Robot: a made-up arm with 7 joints.
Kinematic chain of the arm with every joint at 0, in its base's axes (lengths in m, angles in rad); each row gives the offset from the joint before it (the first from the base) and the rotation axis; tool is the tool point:
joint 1: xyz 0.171 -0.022 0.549 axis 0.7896 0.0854 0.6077
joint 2: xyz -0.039 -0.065 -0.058 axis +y
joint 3: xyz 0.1 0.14 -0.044 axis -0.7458 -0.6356 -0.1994
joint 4: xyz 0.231 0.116 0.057 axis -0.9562 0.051 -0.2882
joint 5: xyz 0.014 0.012 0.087 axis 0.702 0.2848 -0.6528
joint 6: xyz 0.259 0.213 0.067 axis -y
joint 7: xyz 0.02 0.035 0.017 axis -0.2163 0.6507 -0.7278
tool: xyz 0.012 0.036 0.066
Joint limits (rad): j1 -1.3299..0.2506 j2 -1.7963..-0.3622 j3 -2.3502..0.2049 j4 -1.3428..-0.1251 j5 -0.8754..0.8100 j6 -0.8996..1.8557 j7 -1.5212..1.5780
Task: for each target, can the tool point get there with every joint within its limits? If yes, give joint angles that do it. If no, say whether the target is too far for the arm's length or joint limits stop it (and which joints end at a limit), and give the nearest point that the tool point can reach.
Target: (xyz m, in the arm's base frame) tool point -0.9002 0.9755 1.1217
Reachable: no: too far | nearest point -0.3221 0.5187 0.9150 | short by 0.765 m
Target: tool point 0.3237 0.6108 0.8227
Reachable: yes | joints -0.8796 -1.6821 -2.0160 -0.2870 0.0126 0.6390 -0.8449
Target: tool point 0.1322 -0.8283 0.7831
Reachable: no: joint limits stop it (at a limit: joint 1, joint 2, joint 3, joint 4) | nearest point 0.5934 -0.3930 0.7007 | short by 0.640 m
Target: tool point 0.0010 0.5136 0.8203
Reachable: yes | joints -0.5088 -1.3400 -0.1821 -0.7541 -0.4163 0.0636 -1.2232
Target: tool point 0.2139 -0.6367 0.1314
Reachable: no: joint limits stop it (at a limit: joint 1, joint 2, joint 3, joint 4, joint 6) | nearest point 0.7264 -0.4273 0.3832 | short by 0.608 m
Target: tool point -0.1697 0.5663 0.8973
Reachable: yes | joints -0.3106 -1.6567 -0.2715 -0.4442 -0.2951 -0.5852 -0.6271
